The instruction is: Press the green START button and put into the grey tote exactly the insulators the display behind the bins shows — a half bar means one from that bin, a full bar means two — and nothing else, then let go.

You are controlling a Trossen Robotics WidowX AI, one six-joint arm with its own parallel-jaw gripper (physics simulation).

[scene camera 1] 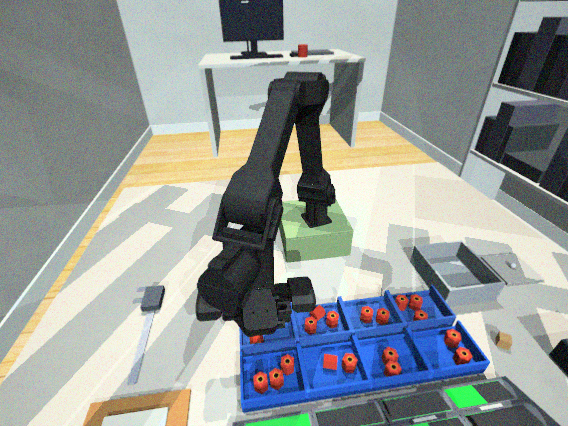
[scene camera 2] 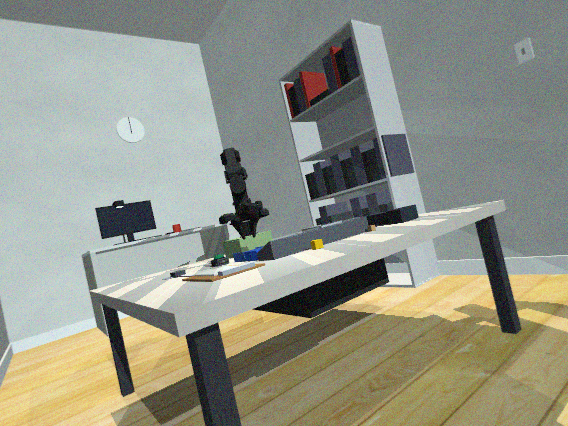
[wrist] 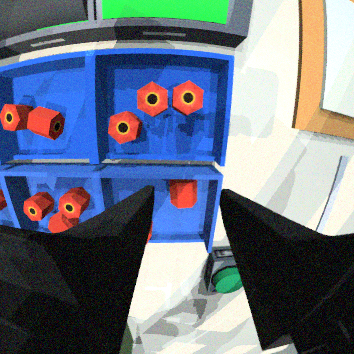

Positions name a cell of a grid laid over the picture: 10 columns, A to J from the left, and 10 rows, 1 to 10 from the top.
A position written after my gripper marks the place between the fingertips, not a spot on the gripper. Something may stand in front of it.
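Note:
My gripper (scene camera 1: E8) is there to be seen, and I find the same gripper (scene camera 2: E6), (wrist: F6) from elsewhere as well. I also see a grey tool (scene camera 1: C8) and a grey tote (scene camera 1: I7). A board (wrist: I4) is in the scene too.

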